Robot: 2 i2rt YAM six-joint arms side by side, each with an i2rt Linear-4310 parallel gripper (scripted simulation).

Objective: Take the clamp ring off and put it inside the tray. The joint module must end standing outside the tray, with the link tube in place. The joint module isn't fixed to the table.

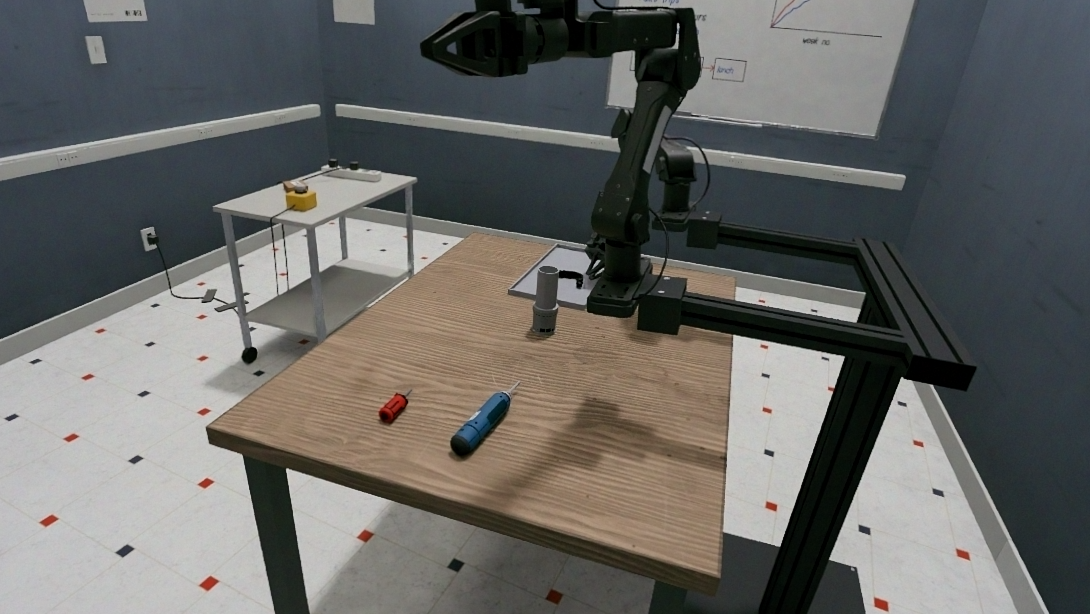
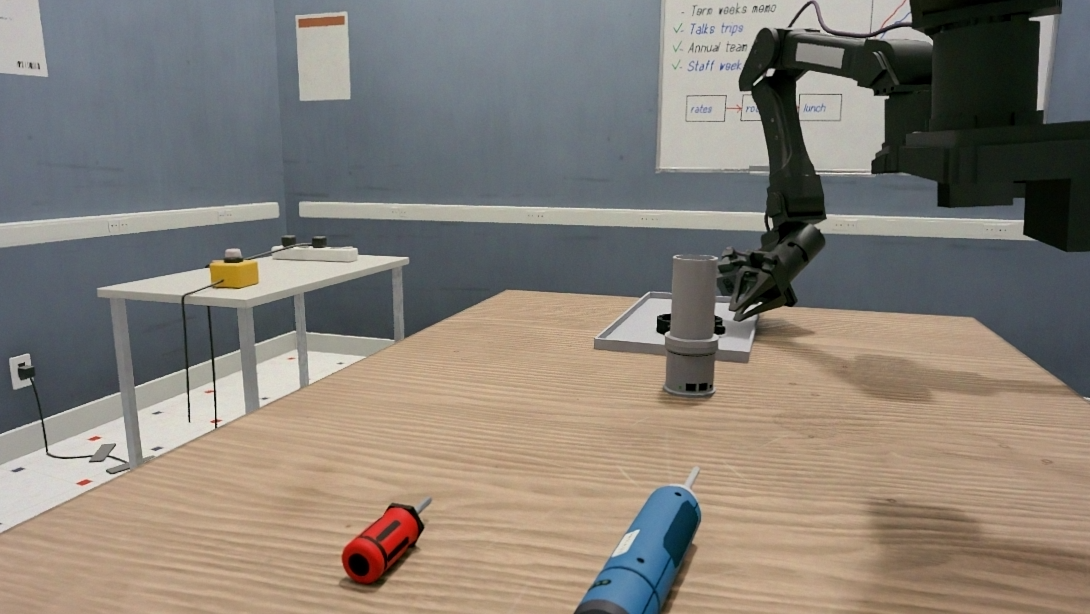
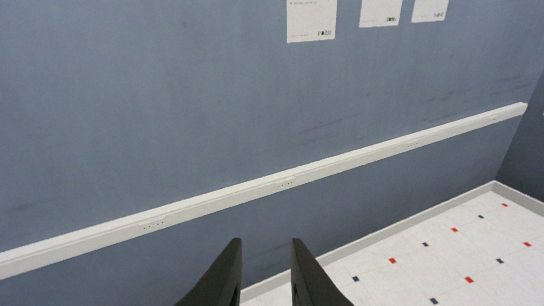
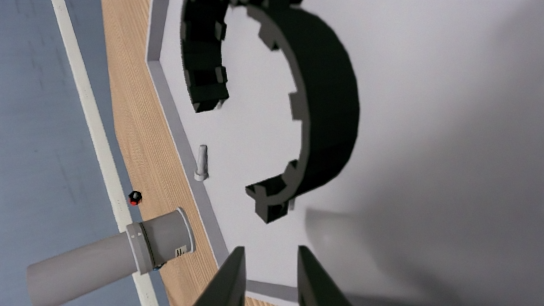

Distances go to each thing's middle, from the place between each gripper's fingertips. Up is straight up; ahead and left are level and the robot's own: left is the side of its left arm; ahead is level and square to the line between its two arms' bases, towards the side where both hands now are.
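The dark clamp ring (image 4: 326, 103) sits 20 mm below my right hand (image 2: 733, 315), 70 mm ahead of it and 10 mm to the left of it. Counting from that same right hand, the grey tray (image 2: 634, 331) is 30 mm below, 80 mm ahead and 50 mm to the right, while the grey link tube (image 1: 547, 277) is 70 mm above, 20 mm ahead and 300 mm to the left. Then there's the grey joint module (image 2: 690, 372), which is 10 mm below my right hand, 20 mm ahead of it and 300 mm to the left of it; going by its middle, that module is nearer to my right hand than to my left gripper.
As for my left gripper (image 1: 427, 49), it's 640 mm above the red screwdriver (image 2: 373, 551), 190 mm to the left of it and 210 mm short of it. Measured from my left hand, you'd find the dark clamp ring 640 mm below, 140 mm ahead and 930 mm to the right, the grey joint module 630 mm below, 90 mm ahead and 640 mm to the right, and the grey link tube 550 mm below, 90 mm ahead and 640 mm to the right.
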